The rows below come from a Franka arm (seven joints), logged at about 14 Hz.
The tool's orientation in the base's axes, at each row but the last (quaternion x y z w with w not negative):
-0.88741, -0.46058, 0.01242, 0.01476
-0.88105, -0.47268, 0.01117, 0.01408
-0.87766, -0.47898, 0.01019, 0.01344
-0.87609, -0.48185, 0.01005, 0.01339
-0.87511, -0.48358, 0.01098, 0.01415
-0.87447, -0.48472, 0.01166, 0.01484
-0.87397, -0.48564, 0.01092, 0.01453
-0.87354, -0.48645, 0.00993, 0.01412
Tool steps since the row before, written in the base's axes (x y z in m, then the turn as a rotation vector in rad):
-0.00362, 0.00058, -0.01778, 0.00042, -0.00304, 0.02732
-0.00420, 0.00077, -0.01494, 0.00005, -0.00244, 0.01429
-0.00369, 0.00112, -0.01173, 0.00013, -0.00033, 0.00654
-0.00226, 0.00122, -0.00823, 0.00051, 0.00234, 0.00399
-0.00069, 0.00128, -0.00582, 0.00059, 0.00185, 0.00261
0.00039, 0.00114, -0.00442, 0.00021, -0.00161, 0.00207
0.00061, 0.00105, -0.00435, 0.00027, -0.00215, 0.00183
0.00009, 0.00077, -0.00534, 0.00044, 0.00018, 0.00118
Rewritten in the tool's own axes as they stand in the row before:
-0.00146, -0.00262, 0.01790, -0.00248, 0.00106, -0.02736
-0.00159, -0.00339, 0.01508, -0.00210, 0.00088, -0.01432
-0.00100, -0.00332, 0.01185, -0.00024, 0.00007, -0.00654
-0.00014, -0.00229, 0.00831, 0.00223, -0.00095, -0.00397
0.00075, -0.00106, 0.00586, 0.00187, -0.00058, -0.00260
0.00120, -0.00011, 0.00442, -0.00127, 0.00095, -0.00210
0.00124, 0.00012, 0.00434, -0.00169, 0.00130, -0.00187
0.00072, -0.00015, 0.00535, 0.00038, 0.00024, -0.00119

